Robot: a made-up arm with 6 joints.
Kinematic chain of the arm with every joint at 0, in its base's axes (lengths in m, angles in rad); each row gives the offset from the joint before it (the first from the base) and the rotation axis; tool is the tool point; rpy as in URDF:
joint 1: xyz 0 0 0.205 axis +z
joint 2: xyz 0 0 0 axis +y
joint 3: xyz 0.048 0 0.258 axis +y
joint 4: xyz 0.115 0 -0.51 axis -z
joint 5: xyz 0 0 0 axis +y
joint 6: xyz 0.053 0 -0.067 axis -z
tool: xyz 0 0 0 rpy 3.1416 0 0
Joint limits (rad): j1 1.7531..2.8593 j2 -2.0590..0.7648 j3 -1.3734..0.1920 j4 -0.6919..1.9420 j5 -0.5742..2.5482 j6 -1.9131..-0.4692
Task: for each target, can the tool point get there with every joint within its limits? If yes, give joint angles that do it. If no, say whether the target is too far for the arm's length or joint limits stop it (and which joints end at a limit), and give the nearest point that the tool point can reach.
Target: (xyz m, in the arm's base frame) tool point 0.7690 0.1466 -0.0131
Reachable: no: joint limits stop it (at a limit: joint 1, joint 2, joint 3, joint 4) | nearest point 0.2153 -0.0207 -0.0238 | short by 0.579 m
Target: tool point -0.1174 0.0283 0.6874
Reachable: yes | joints 2.4067 -1.4160 -0.8926 0.7624 2.0342 -1.5394
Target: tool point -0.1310 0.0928 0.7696
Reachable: yes | joints 2.1886 -1.1090 -1.2039 0.7293 1.8688 -0.7571
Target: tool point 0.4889 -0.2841 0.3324
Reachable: no: joint limits stop it (at a limit: joint 2, joint 3, joint 4, joint 5) | nearest point 0.4609 -0.2678 0.5487 | short by 0.219 m
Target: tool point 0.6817 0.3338 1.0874
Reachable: no: too far | nearest point 0.3720 -0.0388 0.7832 | short by 0.572 m
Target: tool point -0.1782 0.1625 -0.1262
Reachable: yes | joints 2.2650 0.1839 -0.2689 1.0286 1.1371 -0.6947
